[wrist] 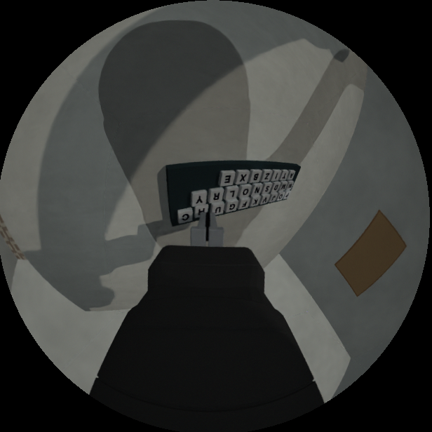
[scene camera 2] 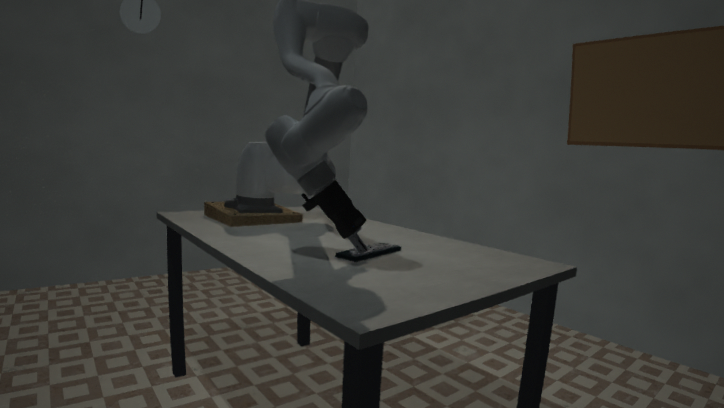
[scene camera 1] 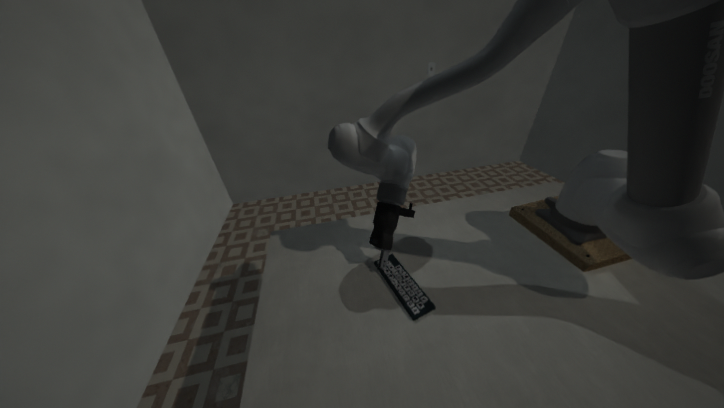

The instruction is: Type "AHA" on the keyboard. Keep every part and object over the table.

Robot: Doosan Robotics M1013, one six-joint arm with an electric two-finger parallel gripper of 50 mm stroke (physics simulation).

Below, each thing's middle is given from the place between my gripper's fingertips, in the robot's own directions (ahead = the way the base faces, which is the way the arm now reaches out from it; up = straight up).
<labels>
Now: the dark keyboard (scene camera 1: 408, 292) 50 mm behind my hand, 50 mm to the left of it and 10 mm below it.
</labels>
